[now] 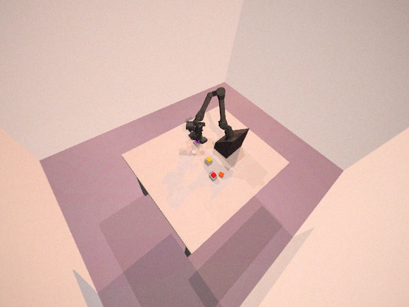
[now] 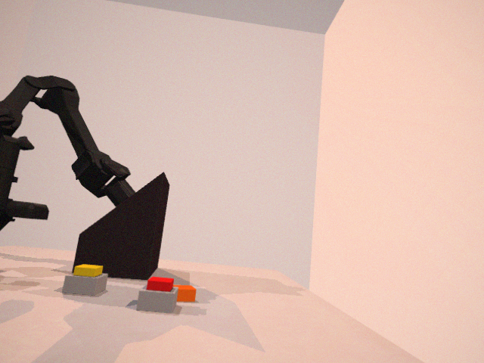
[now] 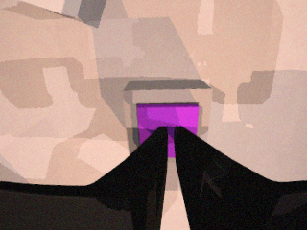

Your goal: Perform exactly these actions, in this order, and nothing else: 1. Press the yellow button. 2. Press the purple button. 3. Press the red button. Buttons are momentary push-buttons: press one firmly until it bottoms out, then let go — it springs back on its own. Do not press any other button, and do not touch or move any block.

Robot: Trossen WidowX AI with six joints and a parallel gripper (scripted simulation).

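My gripper tip is 10 mm above the purple button. From my gripper tip the other things lie so: white block 90 mm ahead, 60 mm to the left, 20 mm below; red button 140 mm ahead, 320 mm to the left, 10 mm below; yellow button 60 mm ahead, 200 mm to the left.
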